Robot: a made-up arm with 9 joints. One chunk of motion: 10 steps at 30 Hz.
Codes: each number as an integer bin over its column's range. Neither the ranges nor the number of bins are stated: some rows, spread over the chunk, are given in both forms.
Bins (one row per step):
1: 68 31 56 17 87 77 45 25 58
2: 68 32 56 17 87 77 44 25 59
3: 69 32 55 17 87 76 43 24 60
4: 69 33 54 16 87 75 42 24 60
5: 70 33 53 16 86 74 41 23 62
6: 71 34 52 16 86 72 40 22 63
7: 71 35 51 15 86 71 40 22 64
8: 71 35 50 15 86 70 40 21 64
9: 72 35 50 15 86 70 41 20 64
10: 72 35 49 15 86 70 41 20 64
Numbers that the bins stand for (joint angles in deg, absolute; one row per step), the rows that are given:
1: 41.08 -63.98 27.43 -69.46 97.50 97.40 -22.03 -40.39 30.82
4: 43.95 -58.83 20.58 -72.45 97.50 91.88 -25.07 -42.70 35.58
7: 49.69 -53.68 10.30 -75.45 94.78 80.84 -27.10 -47.30 45.09
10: 52.56 -53.68 3.45 -75.45 94.78 78.08 -26.08 -51.91 45.09
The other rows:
2: 41.08 -61.40 27.43 -69.46 97.50 97.40 -23.05 -40.39 33.20
3: 43.95 -61.40 24.00 -69.46 97.50 94.64 -24.06 -42.70 35.58
5: 46.82 -58.83 17.15 -72.45 94.78 89.12 -26.08 -45.00 40.33
6: 49.69 -56.25 13.73 -72.45 94.78 83.60 -27.10 -47.30 42.71
8: 49.69 -53.68 6.87 -75.45 94.78 78.08 -27.10 -49.61 45.09
9: 52.56 -53.68 6.87 -75.45 94.78 78.08 -26.08 -51.91 45.09

